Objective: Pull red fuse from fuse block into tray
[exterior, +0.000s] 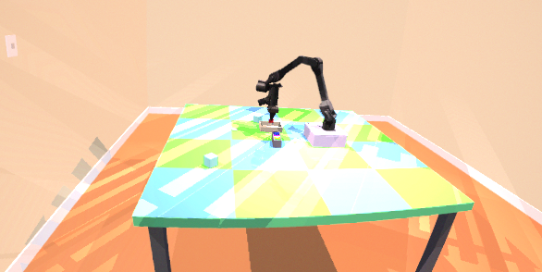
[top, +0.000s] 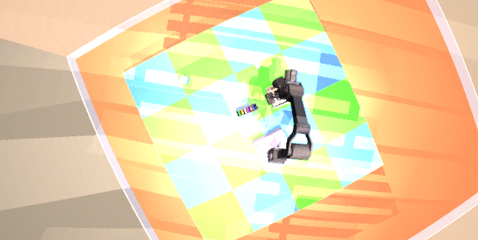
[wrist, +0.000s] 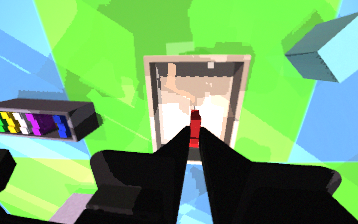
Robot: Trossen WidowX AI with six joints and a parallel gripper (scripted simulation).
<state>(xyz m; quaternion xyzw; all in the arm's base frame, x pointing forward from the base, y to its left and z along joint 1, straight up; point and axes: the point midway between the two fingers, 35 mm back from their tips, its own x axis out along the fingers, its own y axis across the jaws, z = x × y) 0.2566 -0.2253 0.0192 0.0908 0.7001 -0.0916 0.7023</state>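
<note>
Now: gripper tip 1 cm above the red fuse. The rest, counted from my gripper tip: tray (5 cm below).
</note>
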